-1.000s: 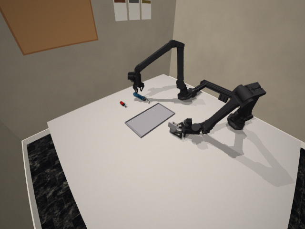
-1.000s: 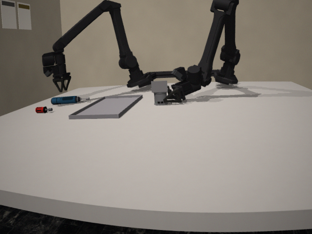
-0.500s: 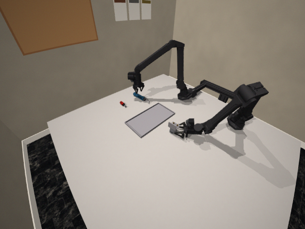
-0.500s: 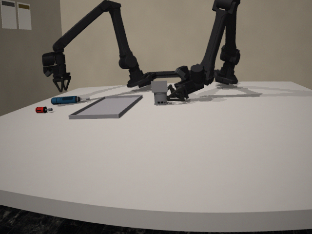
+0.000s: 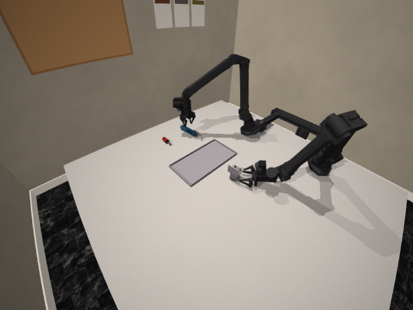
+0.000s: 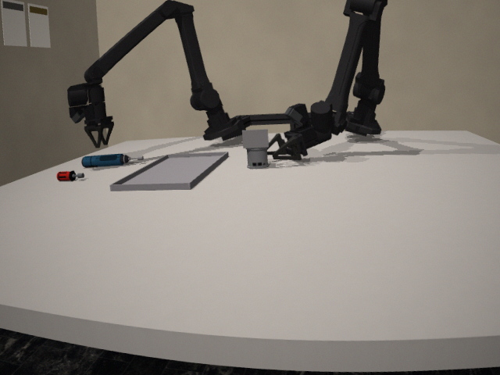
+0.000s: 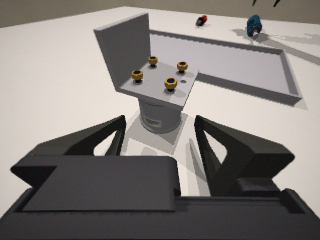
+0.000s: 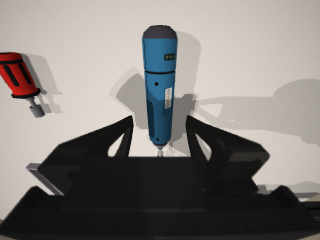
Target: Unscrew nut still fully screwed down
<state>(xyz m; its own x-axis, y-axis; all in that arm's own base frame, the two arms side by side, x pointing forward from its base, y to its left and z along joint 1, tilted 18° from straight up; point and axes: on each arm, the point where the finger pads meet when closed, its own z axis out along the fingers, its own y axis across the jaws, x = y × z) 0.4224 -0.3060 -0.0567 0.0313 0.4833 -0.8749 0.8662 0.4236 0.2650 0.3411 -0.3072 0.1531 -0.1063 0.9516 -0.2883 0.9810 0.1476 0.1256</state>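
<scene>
The joint module lies 4 cm to the right of my left hand and 2 cm ahead of it. From my left hand the other things lie so: short red-handled tool: 60 cm to the right, 11 cm ahead, 2 cm below; then l-shaped bracket: 4 cm above, 3 cm to the right, 2 cm ahead; then grey tray: 27 cm to the right, 4 cm ahead, 3 cm below.
</scene>
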